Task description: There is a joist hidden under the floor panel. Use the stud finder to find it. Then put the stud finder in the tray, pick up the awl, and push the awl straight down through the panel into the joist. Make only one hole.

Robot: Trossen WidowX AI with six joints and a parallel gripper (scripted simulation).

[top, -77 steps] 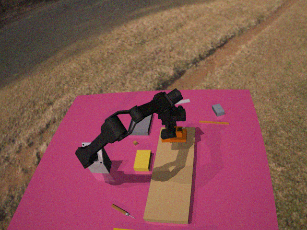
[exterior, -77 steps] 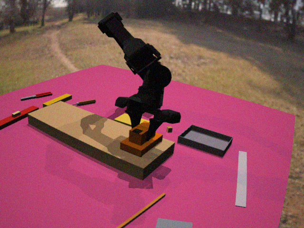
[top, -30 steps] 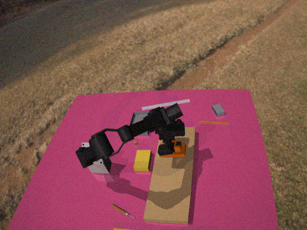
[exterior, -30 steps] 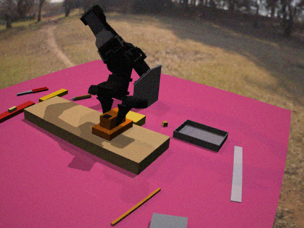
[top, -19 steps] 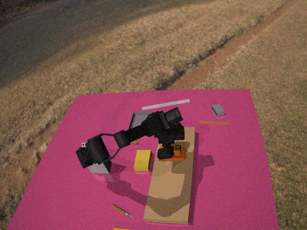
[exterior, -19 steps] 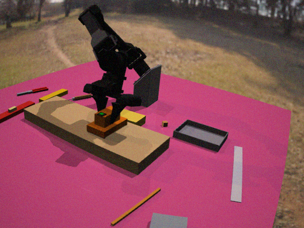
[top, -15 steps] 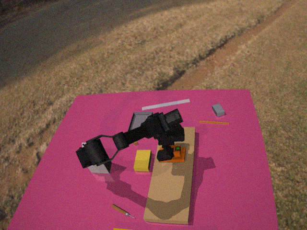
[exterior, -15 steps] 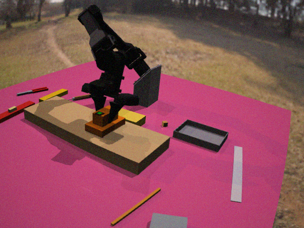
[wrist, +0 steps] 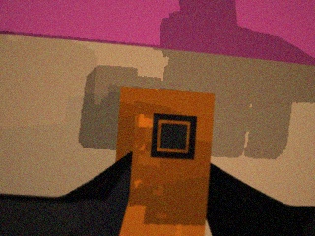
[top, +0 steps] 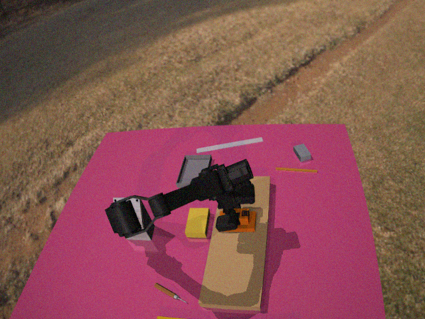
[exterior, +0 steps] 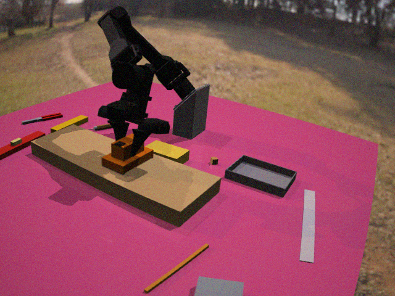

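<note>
Now: the tray 310 mm to the left of my gripper tip, 170 mm behind it and 50 mm below it. From my gripper tip the other things lie so: awl (240 mm to the right, 220 mm behind, 60 mm below); small tan cube (190 mm behind, 170 mm to the left, 60 mm below); orange stud finder (20 mm above, 10 mm ahead).
</note>
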